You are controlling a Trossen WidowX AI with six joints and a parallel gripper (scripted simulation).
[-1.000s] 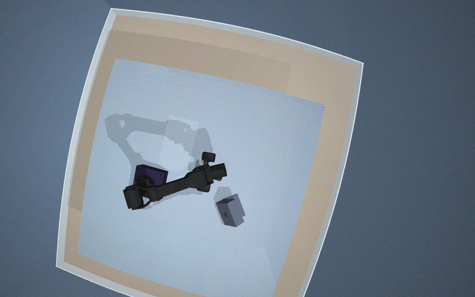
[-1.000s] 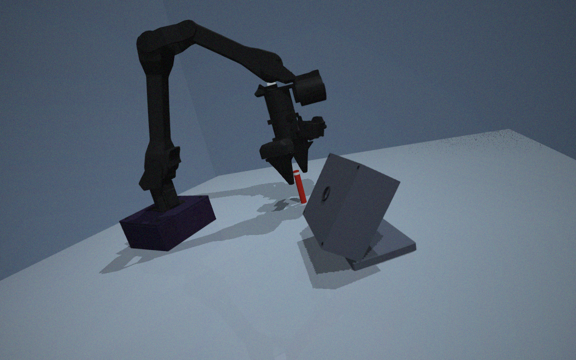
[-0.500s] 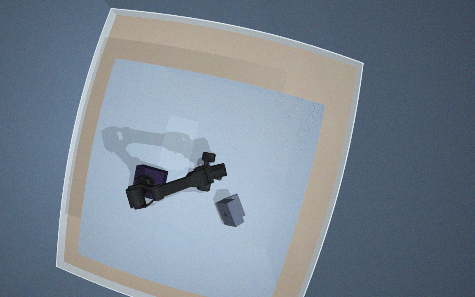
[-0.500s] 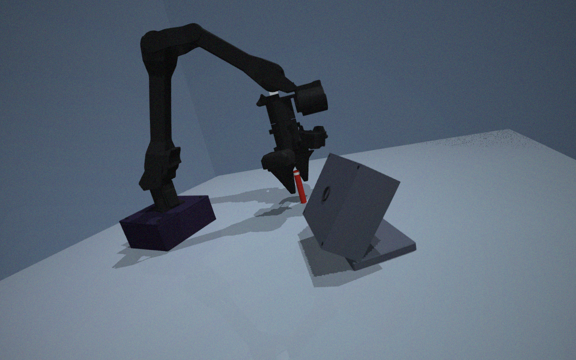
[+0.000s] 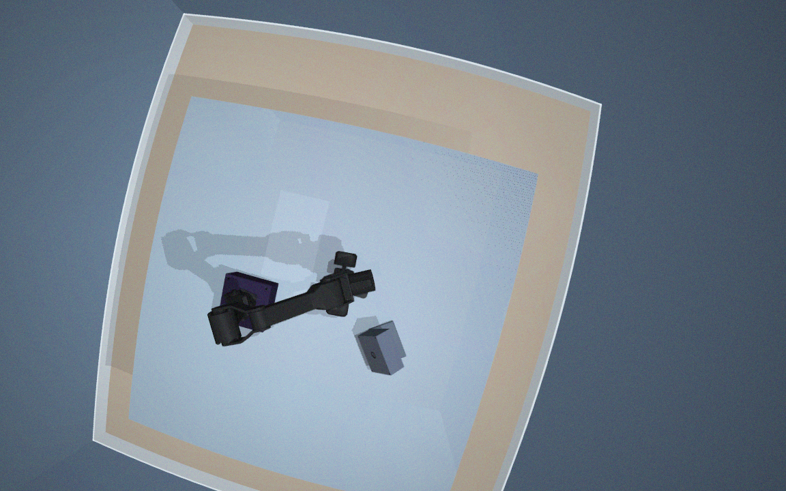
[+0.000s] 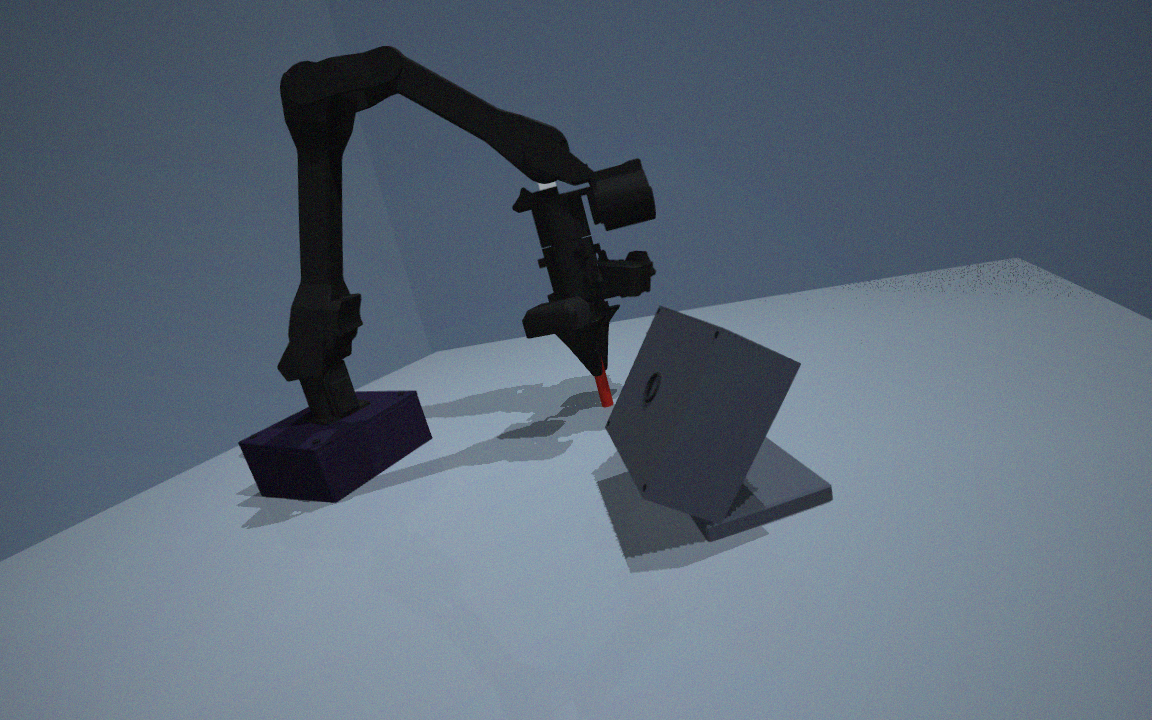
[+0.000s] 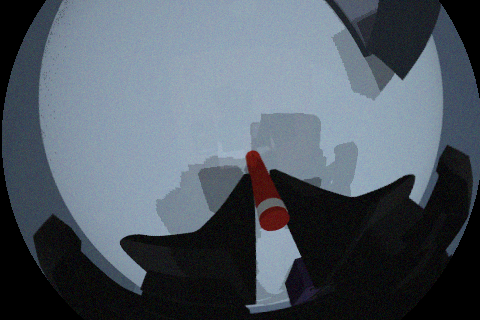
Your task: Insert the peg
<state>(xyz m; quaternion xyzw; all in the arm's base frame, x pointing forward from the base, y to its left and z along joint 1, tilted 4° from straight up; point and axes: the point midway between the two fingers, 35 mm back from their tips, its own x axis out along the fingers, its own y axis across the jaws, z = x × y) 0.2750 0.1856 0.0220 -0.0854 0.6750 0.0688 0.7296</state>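
Now: the panel 19 cm ahead of my gripper tip, 16 cm to the right of it and 3 cm above it. From my gripper tip the other things lie so: red round peg (2 cm above); then flat grey foot plate (20 cm ahead, 15 cm to the right, 4 cm below).
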